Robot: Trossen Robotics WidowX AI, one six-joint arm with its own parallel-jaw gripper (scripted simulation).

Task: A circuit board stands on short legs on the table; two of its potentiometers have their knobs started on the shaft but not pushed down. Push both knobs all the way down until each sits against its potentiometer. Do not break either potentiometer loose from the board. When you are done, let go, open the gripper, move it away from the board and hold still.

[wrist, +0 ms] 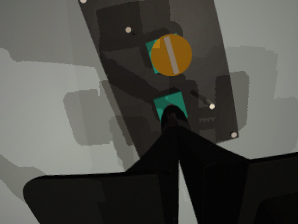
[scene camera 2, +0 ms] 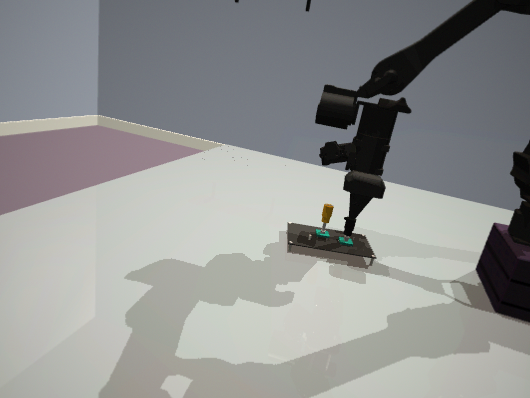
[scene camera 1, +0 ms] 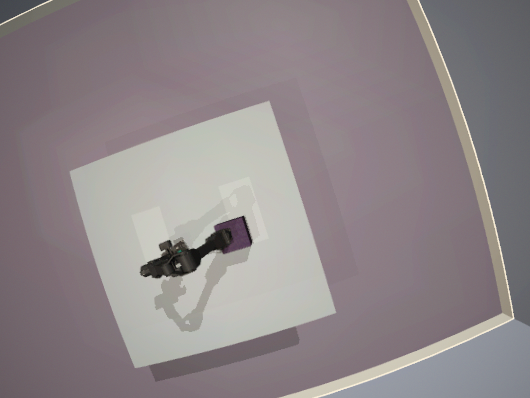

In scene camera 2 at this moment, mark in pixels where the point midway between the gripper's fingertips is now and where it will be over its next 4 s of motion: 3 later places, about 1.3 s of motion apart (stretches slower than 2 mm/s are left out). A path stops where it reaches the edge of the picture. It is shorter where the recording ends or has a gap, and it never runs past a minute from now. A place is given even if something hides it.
My gripper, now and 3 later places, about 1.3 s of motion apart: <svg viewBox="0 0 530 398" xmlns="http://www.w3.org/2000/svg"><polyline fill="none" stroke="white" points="351,218 352,218 334,187 329,203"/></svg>
